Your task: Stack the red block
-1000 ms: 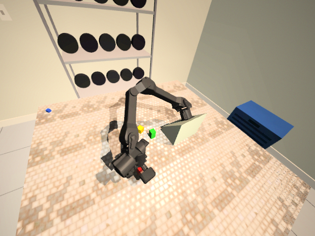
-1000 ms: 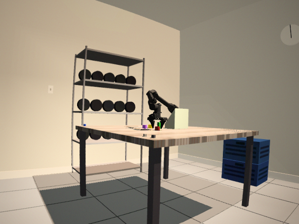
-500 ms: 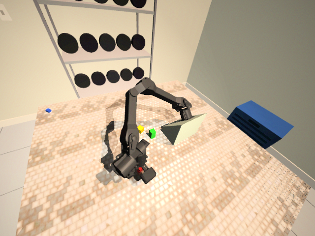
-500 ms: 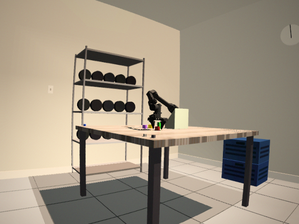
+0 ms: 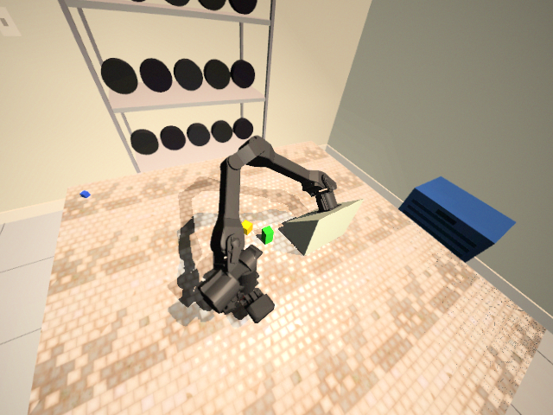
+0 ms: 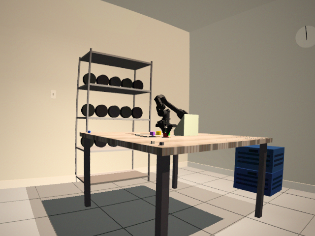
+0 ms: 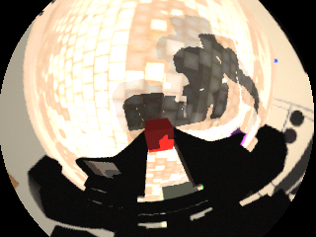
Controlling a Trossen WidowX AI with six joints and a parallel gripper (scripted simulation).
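The yellow block lies 130 mm behind my gripper tip, 220 mm to the right of it and 10 mm above it. The rest, counted from my gripper tip: small blue block (340 mm ahead, 700 mm to the right); red block (10 mm above); purple block (50 mm behind, 210 mm to the right, 10 mm above).
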